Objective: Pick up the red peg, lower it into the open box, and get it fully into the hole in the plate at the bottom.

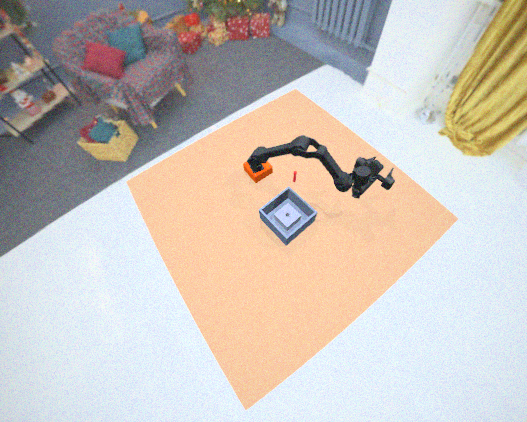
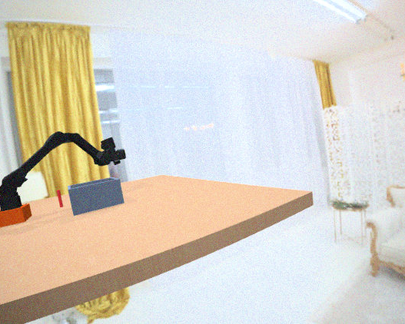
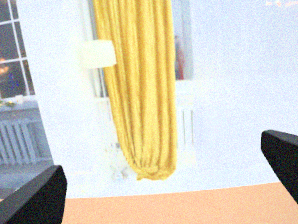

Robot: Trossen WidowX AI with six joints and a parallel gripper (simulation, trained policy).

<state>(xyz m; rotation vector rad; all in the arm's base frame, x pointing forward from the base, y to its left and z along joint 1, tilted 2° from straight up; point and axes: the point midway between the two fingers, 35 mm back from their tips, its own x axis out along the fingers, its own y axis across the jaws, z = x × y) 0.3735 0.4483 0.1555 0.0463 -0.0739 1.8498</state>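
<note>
Now: gripper tip 22 cm past the red peg, 33 cm to the left of it and 16 cm above it. The rest, counted from my gripper tip: grey box (4 cm behind, 48 cm to the right, 18 cm below); plate (4 cm behind, 48 cm to the right, 16 cm below).
</note>
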